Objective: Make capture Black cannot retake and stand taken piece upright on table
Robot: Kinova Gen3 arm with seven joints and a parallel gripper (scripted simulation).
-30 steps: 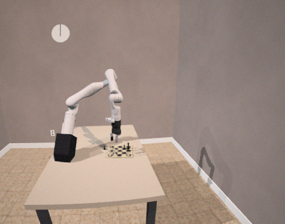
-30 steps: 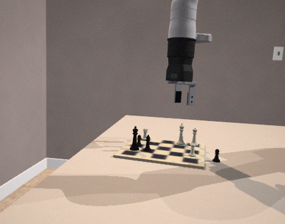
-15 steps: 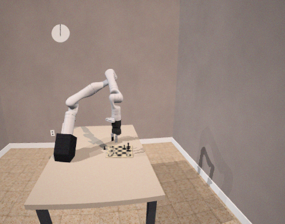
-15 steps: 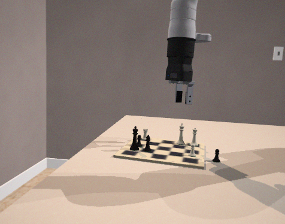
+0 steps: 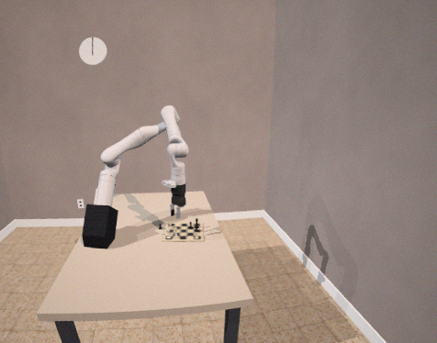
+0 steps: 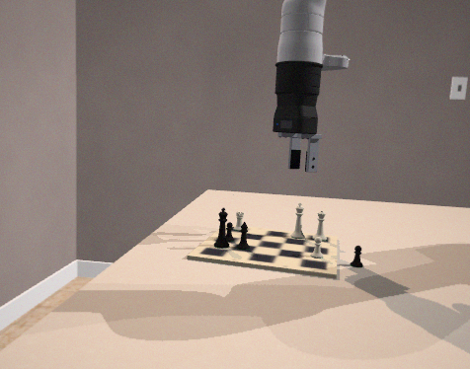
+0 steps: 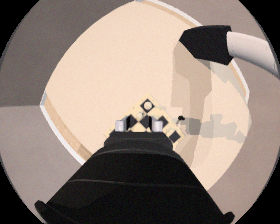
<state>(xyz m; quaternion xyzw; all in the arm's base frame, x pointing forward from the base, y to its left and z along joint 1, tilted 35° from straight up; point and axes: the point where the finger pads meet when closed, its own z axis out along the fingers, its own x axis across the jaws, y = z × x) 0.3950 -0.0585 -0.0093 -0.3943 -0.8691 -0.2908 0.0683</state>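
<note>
Now: hand 110 mm above the white king. Round my hand: white queen (40 mm behind, 120 mm below); white rook (110 mm ahead, 10 mm to the right, 130 mm below); chessboard (40 mm ahead, 70 mm to the left, 140 mm below).
</note>
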